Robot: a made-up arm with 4 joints.
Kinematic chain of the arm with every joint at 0, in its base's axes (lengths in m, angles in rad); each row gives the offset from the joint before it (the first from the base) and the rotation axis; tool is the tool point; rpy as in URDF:
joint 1: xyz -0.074 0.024 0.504 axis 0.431 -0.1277 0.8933
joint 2: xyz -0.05 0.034 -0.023 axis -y
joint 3: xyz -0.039 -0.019 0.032 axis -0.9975 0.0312 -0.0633
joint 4: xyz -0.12 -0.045 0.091 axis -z
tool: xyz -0.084 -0.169 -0.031 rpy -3.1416 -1.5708 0
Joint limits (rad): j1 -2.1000..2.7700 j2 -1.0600..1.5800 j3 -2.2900..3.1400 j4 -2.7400..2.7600
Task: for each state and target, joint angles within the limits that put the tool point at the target. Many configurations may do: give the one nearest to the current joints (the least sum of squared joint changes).
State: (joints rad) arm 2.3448 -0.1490 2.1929 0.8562
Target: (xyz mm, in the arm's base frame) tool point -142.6 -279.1 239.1
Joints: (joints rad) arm 2.0140 0.0908 2.3253 1.0776
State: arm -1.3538 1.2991 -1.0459 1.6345
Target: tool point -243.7 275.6 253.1
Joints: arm -1.6196 0.8619 -0.8786 1.6206
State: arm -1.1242 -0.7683 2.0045 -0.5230
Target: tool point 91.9 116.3 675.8
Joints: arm -0.9961 -0.7573 1.6560 -0.7467
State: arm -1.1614 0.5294 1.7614 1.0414
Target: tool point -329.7 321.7 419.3
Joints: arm -0.7197 0.1220 1.7251 1.3317
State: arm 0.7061 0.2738 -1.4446 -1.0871
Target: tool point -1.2 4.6 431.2
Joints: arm 0.8201 0.9444 -1.2738 -1.4902
